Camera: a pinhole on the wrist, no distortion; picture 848 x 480 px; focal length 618.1 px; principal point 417.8 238.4 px. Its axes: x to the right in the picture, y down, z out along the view. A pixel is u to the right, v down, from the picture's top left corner.
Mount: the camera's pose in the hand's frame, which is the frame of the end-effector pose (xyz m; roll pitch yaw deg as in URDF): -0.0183 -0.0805 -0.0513 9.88 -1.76 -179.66
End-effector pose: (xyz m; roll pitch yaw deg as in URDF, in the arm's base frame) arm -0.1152 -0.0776 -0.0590 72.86 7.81 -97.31
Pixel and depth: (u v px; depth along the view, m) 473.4 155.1 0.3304
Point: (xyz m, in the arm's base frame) -0.3595 -0.0209 0.0432
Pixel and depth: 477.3 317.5 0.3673
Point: -0.4320 0.0008 -0.0205
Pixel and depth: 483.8 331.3 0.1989
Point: -0.2752 -0.0199 -0.0824
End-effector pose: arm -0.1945 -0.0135 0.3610 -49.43 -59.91 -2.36
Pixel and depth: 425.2 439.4 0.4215
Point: -0.5028 0.2006 0.5336
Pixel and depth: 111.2 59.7 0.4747
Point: -0.1901 0.3689 0.6327
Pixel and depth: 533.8 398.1 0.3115
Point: -0.4447 0.1335 0.4322
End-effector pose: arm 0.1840 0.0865 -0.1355 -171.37 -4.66 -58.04
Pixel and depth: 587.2 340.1 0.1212
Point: 0.2373 0.1701 -0.1989
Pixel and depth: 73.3 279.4 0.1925
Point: 0.3067 0.0396 -0.2541
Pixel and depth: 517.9 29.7 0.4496
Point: 0.0830 0.0801 -0.5260
